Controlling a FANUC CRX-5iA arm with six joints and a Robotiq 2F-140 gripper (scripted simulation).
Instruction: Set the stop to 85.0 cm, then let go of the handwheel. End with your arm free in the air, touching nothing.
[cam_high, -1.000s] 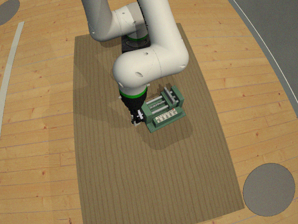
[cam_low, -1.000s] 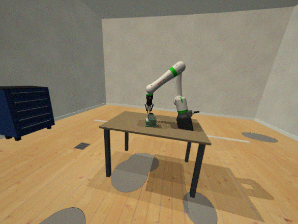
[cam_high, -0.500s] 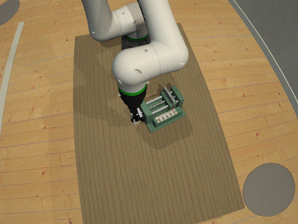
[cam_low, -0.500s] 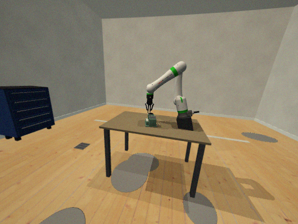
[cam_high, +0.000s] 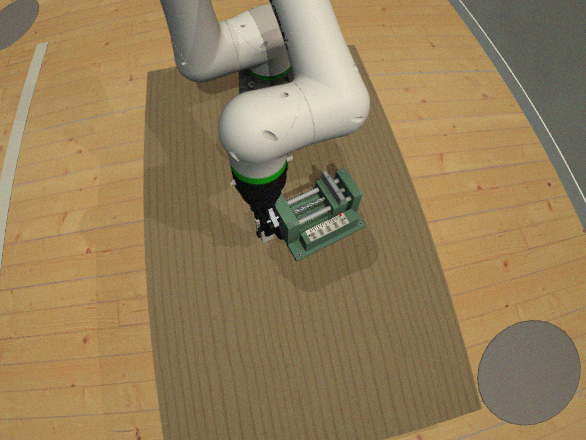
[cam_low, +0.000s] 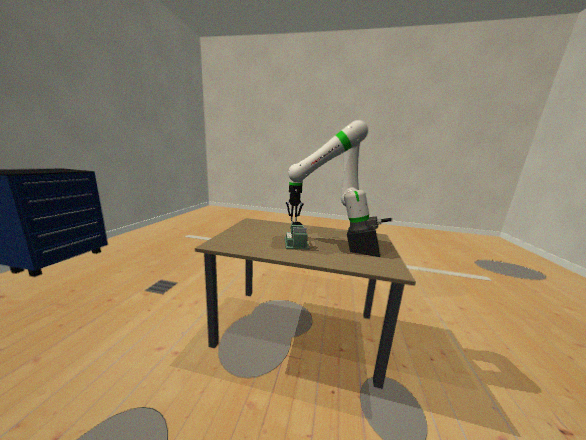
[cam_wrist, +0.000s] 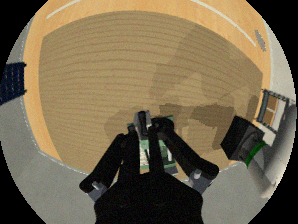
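Right now the stop block is 160 mm to the left of my hand, 90 mm behind it and 20 mm below it.
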